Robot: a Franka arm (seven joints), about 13 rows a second.
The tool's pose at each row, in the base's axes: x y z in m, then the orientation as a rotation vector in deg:
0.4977 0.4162 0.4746 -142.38 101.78 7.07
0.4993 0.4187 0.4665 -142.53 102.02 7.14
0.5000 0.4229 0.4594 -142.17 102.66 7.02
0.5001 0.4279 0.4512 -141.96 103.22 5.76
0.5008 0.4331 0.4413 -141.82 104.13 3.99
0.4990 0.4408 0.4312 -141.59 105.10 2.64
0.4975 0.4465 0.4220 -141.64 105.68 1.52
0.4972 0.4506 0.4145 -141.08 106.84 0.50
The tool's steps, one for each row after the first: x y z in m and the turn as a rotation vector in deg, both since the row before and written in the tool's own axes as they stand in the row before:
-0.0009 -0.0021 0.0083 -0.23 0.12 0.08
-0.0029 -0.0019 0.0075 0.01 0.11 0.48
-0.0038 -0.0015 0.0087 0.41 0.74 0.35
-0.0037 -0.0020 0.0104 0.40 1.16 0.50
-0.0071 -0.0003 0.0107 0.25 0.94 0.57
-0.0053 0.0001 0.0095 0.14 0.81 0.26
-0.0037 -0.0006 0.0077 0.22 0.69 0.80

